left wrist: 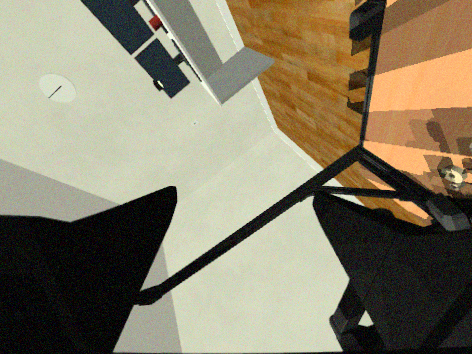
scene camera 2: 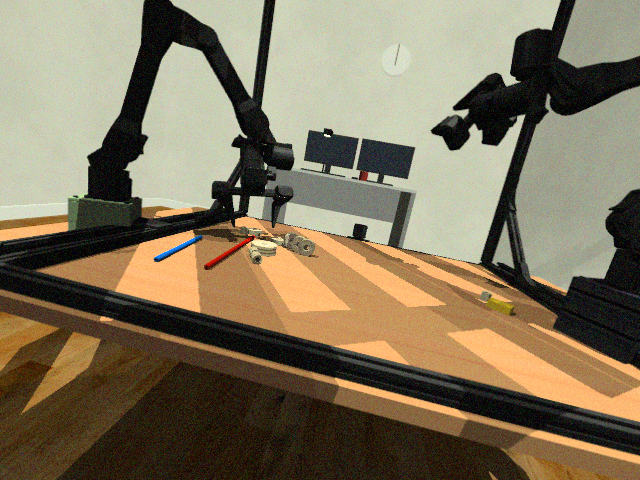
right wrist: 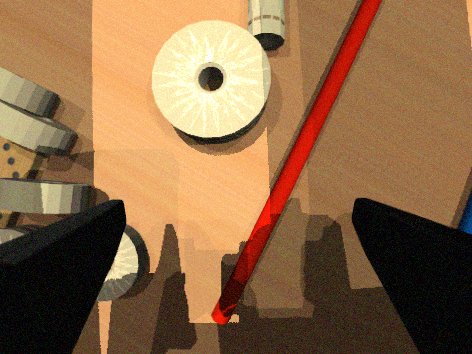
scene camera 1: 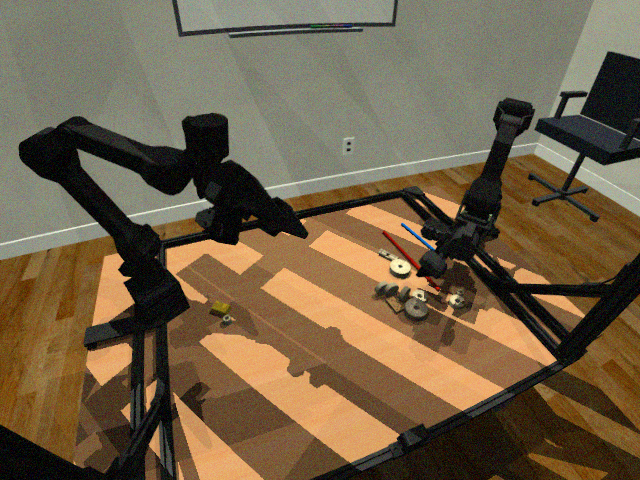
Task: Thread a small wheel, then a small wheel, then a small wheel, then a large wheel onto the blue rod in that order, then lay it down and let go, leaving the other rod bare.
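Places are measured from the left arm's base along level axes (x ahead, y left, z up), in centimetres.
Pixels of known places: left gripper, fingertip midpoint: (left wrist: 246, 195) (scene camera 2: 442, 120) (scene camera 1: 296, 228); right gripper, fingertip midpoint: (scene camera 2: 254, 227) (right wrist: 240, 210); left arm's base, origin of the base link: (scene camera 2: 626, 288) (scene camera 1: 150, 281); right arm's base, origin of the base link: (scene camera 2: 109, 197).
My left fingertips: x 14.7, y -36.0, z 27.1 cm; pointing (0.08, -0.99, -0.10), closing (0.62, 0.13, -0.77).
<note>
Ahead of a thing's pixels: the offset from my left fingertips to its top centre.
The blue rod @(dx +54.0, dy +0.7, dz -36.1 cm) (scene camera 1: 417, 236) (scene camera 2: 178, 248) lies bare on the table; its edge shows in the right wrist view (right wrist: 468, 215). A red rod @(dx +43.9, dy -0.8, dz -36.1 cm) (scene camera 1: 399, 248) (scene camera 2: 227, 253) (right wrist: 310, 135) lies bare beside it. A large pale wheel @(dx +37.8, dy -1.3, dz -35.0 cm) (scene camera 1: 393, 269) (scene camera 2: 264, 248) (right wrist: 177, 90) lies flat near the red rod. Small wheels @(dx +27.6, dy -2.0, dz -33.1 cm) (scene camera 1: 381, 288) (scene camera 2: 307, 247) (right wrist: 30, 92) stand on edge close together. A greyish wheel @(dx +28.1, dy -12.0, dz -35.0 cm) (scene camera 1: 416, 312) lies beside them. My right gripper (scene camera 2: 253, 225) (right wrist: 240, 210) is open and empty above the red rod's end. My left gripper (scene camera 2: 445, 118) (left wrist: 246, 195) is open and empty, high above the table.
A pale cylinder @(dx +40.2, dy +4.1, dz -35.2 cm) (scene camera 1: 386, 254) (scene camera 2: 255, 254) (right wrist: 266, 20) lies by the large wheel. A tan piece with holes @(dx +26.4, dy -6.9, dz -36.3 cm) (scene camera 1: 394, 305) (right wrist: 16, 157) lies by the small wheels. A yellow block @(dx -4.5, dy +24.3, dz -35.6 cm) (scene camera 1: 220, 308) (scene camera 2: 500, 305) and small pale piece @(dx -5.6, dy +20.2, dz -35.3 cm) (scene camera 1: 226, 319) (scene camera 2: 485, 296) lie apart. Black rails edge the table.
</note>
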